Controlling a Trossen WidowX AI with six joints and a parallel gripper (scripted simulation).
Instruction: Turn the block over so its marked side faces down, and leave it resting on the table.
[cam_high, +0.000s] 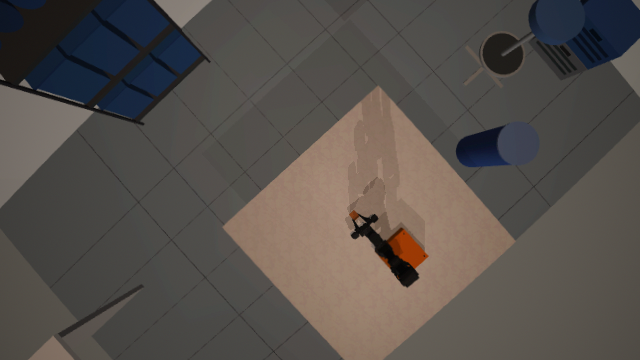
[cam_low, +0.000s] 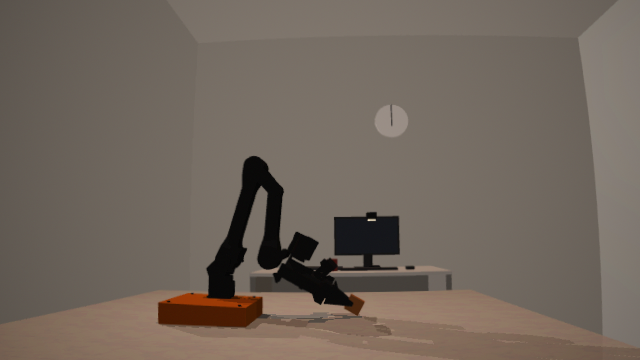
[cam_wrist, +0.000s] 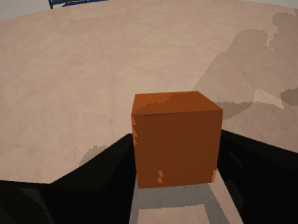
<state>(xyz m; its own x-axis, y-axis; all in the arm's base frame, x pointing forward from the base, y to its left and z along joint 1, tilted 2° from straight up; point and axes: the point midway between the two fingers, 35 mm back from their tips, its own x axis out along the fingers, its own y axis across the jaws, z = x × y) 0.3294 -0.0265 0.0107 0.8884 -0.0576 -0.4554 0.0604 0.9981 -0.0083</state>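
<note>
My gripper tip is 1 cm above the block.
</note>
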